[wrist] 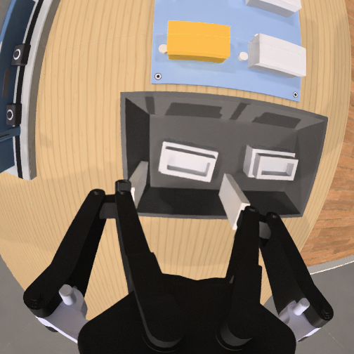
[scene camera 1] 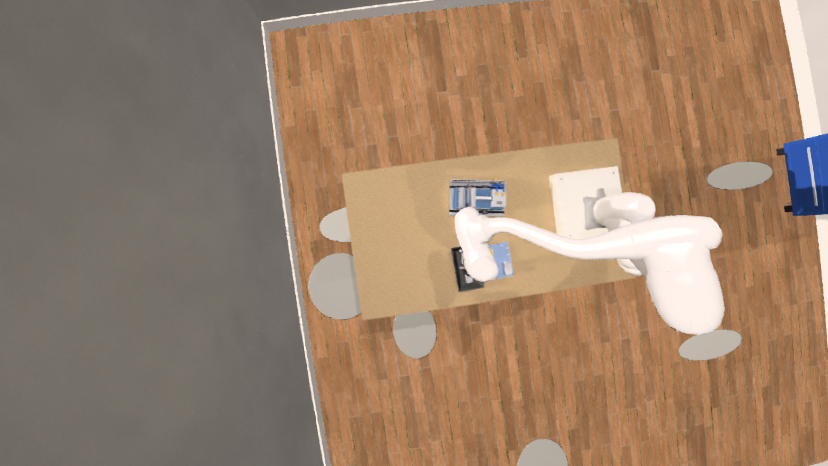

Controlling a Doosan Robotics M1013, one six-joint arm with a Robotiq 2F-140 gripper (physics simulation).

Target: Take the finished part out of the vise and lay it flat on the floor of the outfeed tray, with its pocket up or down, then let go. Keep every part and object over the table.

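Places are measured from the arm's base along level axes (x ahead, y left, z up), in millimetres.
Pixels of known places: gripper, fingertip midpoint: (scene camera 1: pixel 461 258); arm's base, link origin: (scene camera 1: pixel 599 212).
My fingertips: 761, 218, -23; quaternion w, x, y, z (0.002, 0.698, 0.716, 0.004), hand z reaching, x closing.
Note:
For each thing: its middle in the pictures, then the offset to it from my fingertips, as dx, dy, dz. "*": a spot on its surface instead. Level surfaces: height alone.
- dark outfeed tray, surface spot: (scene camera 1: pixel 457 279) * +28, +109, +6
- vise, body centre: (scene camera 1: pixel 478 197) -101, -321, +15
- light blue plate, surface spot: (scene camera 1: pixel 499 272) * -212, +88, -27
- wooden table, surface height: dz -35
The finished part (wrist: pixel 188 172), white with a rectangular pocket facing up, lies on the floor of the dark outfeed tray (wrist: pixel 136 135) (scene camera 1: pixel 457 279), in the left half in the wrist view; it looks flat. My gripper (wrist: pixel 184 178) is open, its two pale pads apart on either side of the tray's near-left area, close to the part, with nothing between them. A second white part (wrist: pixel 272 166) with its pocket up lies in the right half of the tray. The vise (scene camera 1: pixel 478 197) (wrist: pixel 31 110) stands apart. The arm hides the gripper in the scene view.
A light blue plate (wrist: pixel 225 82) (scene camera 1: pixel 499 272) bears a yellow block (wrist: pixel 198 41) and white blocks (wrist: pixel 276 55) beside the tray. The tray's walls stand around both parts. The wooden table (scene camera 1: pixel 399 231) extends beyond the tray. A white base plate (scene camera 1: pixel 579 188) is under the arm's base.

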